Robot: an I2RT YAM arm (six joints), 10 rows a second.
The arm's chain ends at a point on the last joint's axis. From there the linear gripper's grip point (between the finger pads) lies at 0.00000 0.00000 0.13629 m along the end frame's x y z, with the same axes.
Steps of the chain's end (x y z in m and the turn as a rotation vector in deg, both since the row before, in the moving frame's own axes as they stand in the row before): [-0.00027 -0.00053 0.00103 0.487 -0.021 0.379]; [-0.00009 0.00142 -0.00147 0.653 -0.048 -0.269]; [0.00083 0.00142 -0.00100 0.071 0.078 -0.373]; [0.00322 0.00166 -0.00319 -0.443 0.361 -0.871]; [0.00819 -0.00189 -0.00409 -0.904 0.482 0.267]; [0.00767 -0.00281 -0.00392 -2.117 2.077 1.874]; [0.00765 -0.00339 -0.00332 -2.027 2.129 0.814]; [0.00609 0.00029 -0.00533 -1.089 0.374 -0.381]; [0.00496 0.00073 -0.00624 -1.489 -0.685 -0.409]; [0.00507 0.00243 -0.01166 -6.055 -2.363 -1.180]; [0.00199 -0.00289 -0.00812 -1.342 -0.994 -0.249]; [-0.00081 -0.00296 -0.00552 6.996 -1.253 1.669]
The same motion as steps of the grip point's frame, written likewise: [-0.00032 -0.00169 0.00103 0.487 -0.021 0.379]; [-0.00021 -0.00013 -0.00148 0.653 -0.048 -0.269]; [0.00101 0.00125 -0.00100 0.071 0.078 -0.373]; [0.00409 0.00271 -0.00320 -0.443 0.361 -0.871]; [0.00933 0.00026 -0.00411 -0.904 0.482 0.267]; [0.01253 0.00230 -0.00410 -2.117 2.077 1.874]; [0.01268 0.00147 -0.00350 -2.027 2.129 0.814]; [0.00699 0.00288 -0.00536 -1.089 0.374 -0.381]; [0.00334 0.00428 -0.00630 -1.489 -0.685 -0.409]; [-0.00039 0.01686 -0.01254 -6.055 -2.363 -1.180]; [-0.00037 0.00031 -0.00818 -1.342 -0.994 -0.249]; [-0.00354 -0.01960 -0.00657 6.996 -1.253 1.669]
